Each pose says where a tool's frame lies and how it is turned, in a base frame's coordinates. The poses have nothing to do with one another.
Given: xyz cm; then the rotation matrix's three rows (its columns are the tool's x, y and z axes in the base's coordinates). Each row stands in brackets.
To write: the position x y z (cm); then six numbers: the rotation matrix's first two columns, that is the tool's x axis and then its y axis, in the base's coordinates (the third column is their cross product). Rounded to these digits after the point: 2 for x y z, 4 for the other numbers.
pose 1, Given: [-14.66, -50.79, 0.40], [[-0.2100, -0.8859, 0.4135], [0.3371, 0.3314, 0.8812], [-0.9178, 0.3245, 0.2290]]
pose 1, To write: -14.66, -50.79, 0.40, -0.2100, 0.3371, -0.9178, -0.8859, 0.3314, 0.3245
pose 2, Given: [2.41, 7.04, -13.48], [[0.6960, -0.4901, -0.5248], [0.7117, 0.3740, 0.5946], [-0.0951, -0.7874, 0.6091]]
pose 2, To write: 2.41, 7.04, -13.48, 0.6960, 0.7117, -0.0951, -0.4901, 0.3740, -0.7874
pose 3, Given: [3.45, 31.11, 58.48], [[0.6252, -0.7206, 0.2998], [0.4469, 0.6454, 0.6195], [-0.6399, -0.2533, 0.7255]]
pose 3, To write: 3.45, 31.11, 58.48, 0.6252, 0.4469, -0.6399, -0.7206, 0.6454, -0.2533
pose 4, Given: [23.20, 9.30, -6.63], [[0.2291, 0.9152, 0.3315], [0.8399, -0.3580, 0.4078], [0.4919, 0.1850, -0.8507]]
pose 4, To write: 23.20, 9.30, -6.63, 0.2291, 0.8399, 0.4919, 0.9152, -0.3580, 0.1850
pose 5, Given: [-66.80, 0.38, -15.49], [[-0.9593, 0.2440, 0.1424], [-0.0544, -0.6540, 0.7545], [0.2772, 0.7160, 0.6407]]
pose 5, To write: -66.80, 0.38, -15.49, -0.9593, -0.0544, 0.2772, 0.2440, -0.6540, 0.7160
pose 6, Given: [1.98, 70.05, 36.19], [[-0.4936, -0.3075, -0.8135], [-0.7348, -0.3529, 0.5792], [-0.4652, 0.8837, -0.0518]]
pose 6, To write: 1.98, 70.05, 36.19, -0.4936, -0.7348, -0.4652, -0.3075, -0.3529, 0.8837
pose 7, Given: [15.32, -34.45, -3.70], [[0.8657, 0.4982, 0.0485], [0.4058, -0.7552, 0.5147], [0.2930, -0.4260, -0.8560]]
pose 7, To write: 15.32, -34.45, -3.70, 0.8657, 0.4058, 0.2930, 0.4982, -0.7552, -0.4260
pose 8, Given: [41.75, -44.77, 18.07], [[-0.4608, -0.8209, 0.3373], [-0.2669, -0.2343, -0.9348], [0.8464, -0.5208, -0.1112]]
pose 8, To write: 41.75, -44.77, 18.07, -0.4608, -0.2669, 0.8464, -0.8209, -0.2343, -0.5208
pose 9, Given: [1.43, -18.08, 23.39], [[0.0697, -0.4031, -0.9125], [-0.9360, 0.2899, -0.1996], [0.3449, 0.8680, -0.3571]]
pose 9, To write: 1.43, -18.08, 23.39, 0.0697, -0.9360, 0.3449, -0.4031, 0.2899, 0.8680
